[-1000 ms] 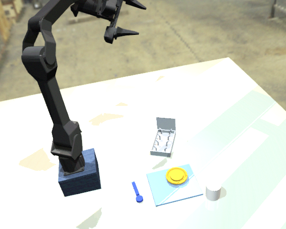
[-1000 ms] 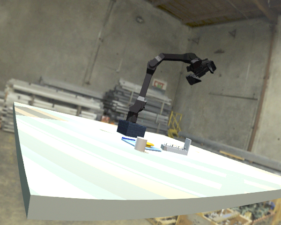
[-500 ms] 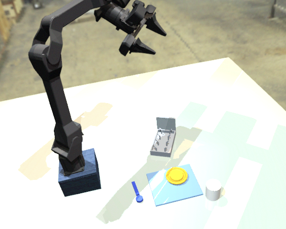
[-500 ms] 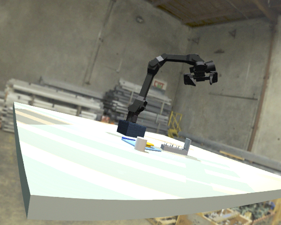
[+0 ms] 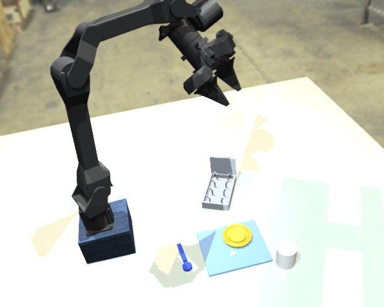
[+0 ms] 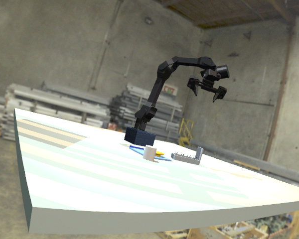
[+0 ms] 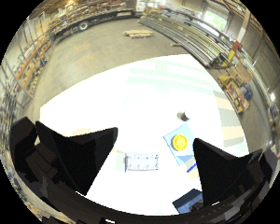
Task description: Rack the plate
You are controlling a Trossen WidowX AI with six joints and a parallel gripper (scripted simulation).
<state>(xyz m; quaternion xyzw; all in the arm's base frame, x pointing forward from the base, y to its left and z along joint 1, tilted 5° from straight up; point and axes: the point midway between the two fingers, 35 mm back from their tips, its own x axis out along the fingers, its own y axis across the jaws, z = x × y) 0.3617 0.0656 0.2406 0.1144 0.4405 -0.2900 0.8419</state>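
Right now the yellow plate is 50 mm behind my gripper tip, 150 mm to the right of it and 290 mm below it. Round my gripper tip: grey dish rack 40 mm behind, 20 mm to the left, 280 mm below; then light blue mat 70 mm behind, 170 mm to the right, 300 mm below; then cup 30 mm ahead, 250 mm to the right, 280 mm below.
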